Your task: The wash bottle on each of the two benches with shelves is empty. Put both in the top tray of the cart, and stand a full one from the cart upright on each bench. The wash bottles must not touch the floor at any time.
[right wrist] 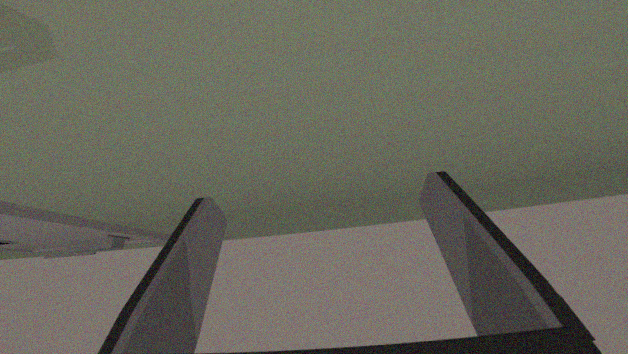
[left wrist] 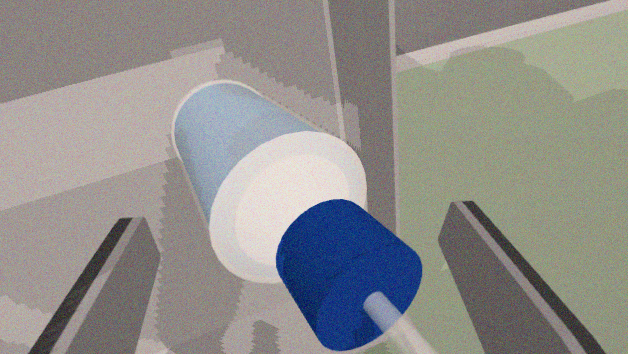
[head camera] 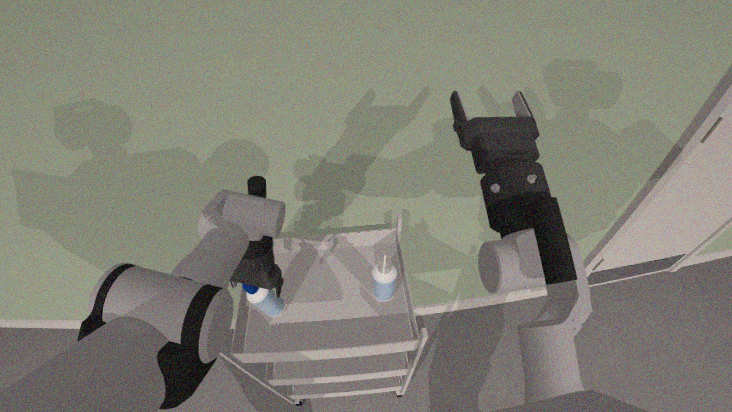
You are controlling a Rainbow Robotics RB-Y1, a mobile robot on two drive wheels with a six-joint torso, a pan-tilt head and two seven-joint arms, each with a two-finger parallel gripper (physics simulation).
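Places are measured from the robot's base along level axes (x ahead, y left, z up), in metres.
Pixels of known places: left gripper, fingertip midpoint: [left wrist: 303, 229] [head camera: 256, 289]; right gripper, fingertip midpoint: [right wrist: 318, 198] [head camera: 486, 94].
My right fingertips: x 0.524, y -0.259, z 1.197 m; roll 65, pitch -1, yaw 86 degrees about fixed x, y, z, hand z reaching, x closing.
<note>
Behind a point stands the place of what it marks.
A wash bottle with a blue cap [head camera: 268, 304] {x 0.473, y 0.195, z 0.740 m} [left wrist: 235, 130] {x 0.469, y 0.207, z 0.747 m} is at the left side of the cart's top tray [head camera: 327, 353] {x 0.346, y 0.065, z 0.706 m} [left wrist: 75, 115] {x 0.467, y 0.130, z 0.663 m}. It looks tilted in the head view, its cap toward my left gripper [head camera: 256, 287] {x 0.500, y 0.216, z 0.772 m} [left wrist: 297, 210] {x 0.500, y 0.216, z 0.772 m}. That gripper is open, with its fingers apart on either side of the bottle's cap end. A second wash bottle [head camera: 384, 286] {x 0.474, y -0.091, z 0.748 m}, with a white top and pale spout, stands upright at the tray's right side. My right gripper [head camera: 486, 93] {x 0.524, y -0.259, z 1.197 m} [right wrist: 318, 198] {x 0.524, y -0.259, z 1.197 m} is open and empty, raised in front of the green wall. The benches do not show.
The green wall [head camera: 307, 61] {x 0.716, y 0.015, z 1.203 m} [left wrist: 525, 175] {x 0.755, y 0.547, z 0.582 m} [right wrist: 320, 100] {x 0.696, y -0.264, z 1.315 m} rises behind the cart. A pale cabinet or door panel [head camera: 660, 204] {x 0.607, y -1.243, z 0.674 m} stands at the right in the head view. Grey floor [head camera: 665, 327] {x 0.271, y -1.606, z 0.001 m} lies around the cart. The cart has lower rails [head camera: 338, 377] {x 0.346, y 0.067, z 0.459 m} below the top tray.
</note>
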